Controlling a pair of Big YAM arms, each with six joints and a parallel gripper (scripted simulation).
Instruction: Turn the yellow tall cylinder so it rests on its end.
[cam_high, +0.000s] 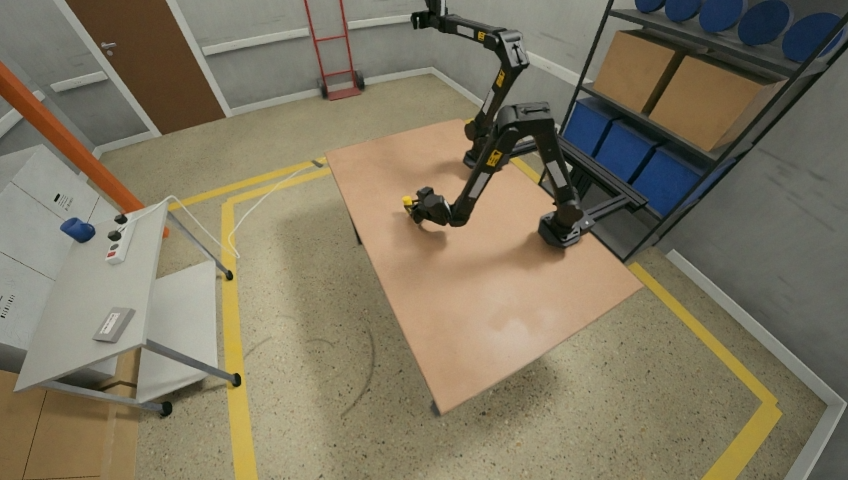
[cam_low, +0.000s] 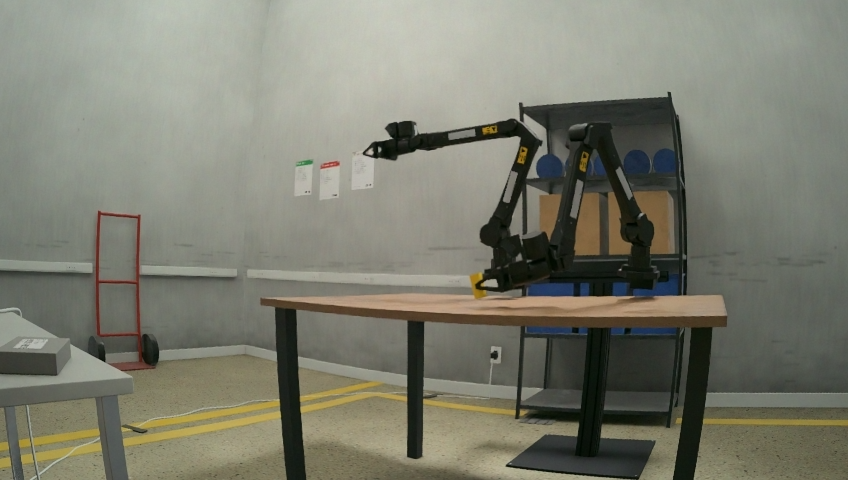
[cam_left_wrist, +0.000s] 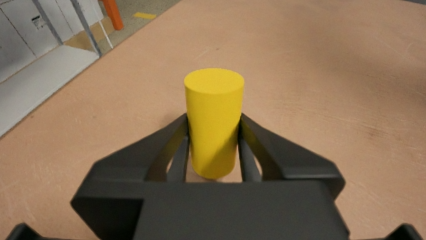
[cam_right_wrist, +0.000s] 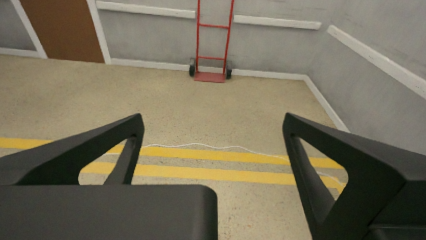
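My left gripper is now right at the yellow tall cylinder.
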